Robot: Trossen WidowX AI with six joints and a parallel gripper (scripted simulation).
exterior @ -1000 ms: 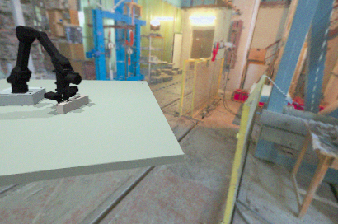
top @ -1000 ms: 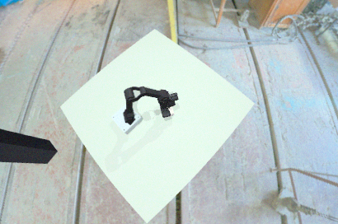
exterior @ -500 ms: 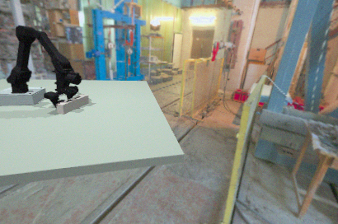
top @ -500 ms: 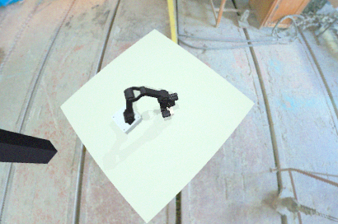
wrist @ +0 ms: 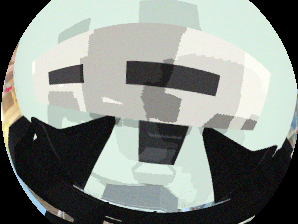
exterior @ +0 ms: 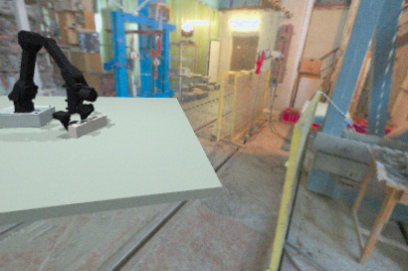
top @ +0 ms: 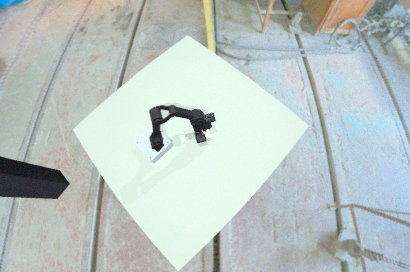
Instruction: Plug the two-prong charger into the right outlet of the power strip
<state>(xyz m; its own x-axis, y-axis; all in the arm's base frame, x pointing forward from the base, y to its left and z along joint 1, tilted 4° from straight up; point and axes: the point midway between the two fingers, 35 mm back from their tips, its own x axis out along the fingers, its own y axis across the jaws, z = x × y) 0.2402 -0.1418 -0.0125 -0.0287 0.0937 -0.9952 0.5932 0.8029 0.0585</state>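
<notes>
Now: the dark charger 20 mm ahead of my gripper tip, 10 mm to the right of it and 10 mm above it.
</notes>
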